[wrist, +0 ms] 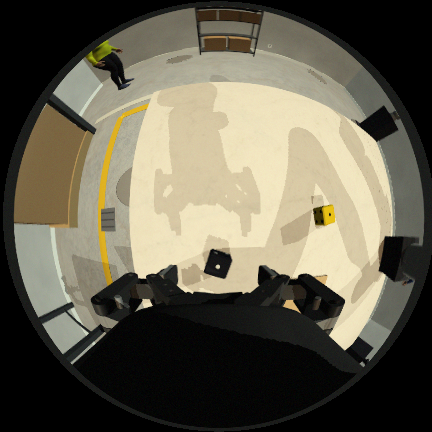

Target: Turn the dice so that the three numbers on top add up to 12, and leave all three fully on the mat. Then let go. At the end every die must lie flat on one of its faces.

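Places are measured from the arm's base along level axes (x up, y back, z right), in millimetres.
Pixels of known places: gripper, between the fingertips: (217,274).
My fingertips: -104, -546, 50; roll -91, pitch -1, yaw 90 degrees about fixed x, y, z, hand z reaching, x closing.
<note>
Behind a point stands the place of what it marks, as x, y, z.
My gripper (217,274) @(-104, -546, 50) is open and empty, its fingers apart at the lower middle of the wrist view. A black die (218,263) @(-136, -545, 53) shows between and just beyond the fingertips, on the pale table and turned at an angle to the gripper. Its broad, seemingly upper face carries one white pip. A yellow die (324,215) @(-136, -384, 118) lies on the table to the right, well away from the fingers. One pip shows on its right, seemingly upper face and several on its left side. A tan patch (320,280) @(-163, -350, -4), possibly the mat, is partly hidden behind the right finger linkage. The third die does not show.
The pale table (260,115) @(-166, -473, 307) carries broad arm and gripper shadows. Its left edge borders the floor with a yellow line (103,185). A large brown box (47,165) is at far left, a shelf rack (200,37) at the back and a person (115,65) at upper left.
</note>
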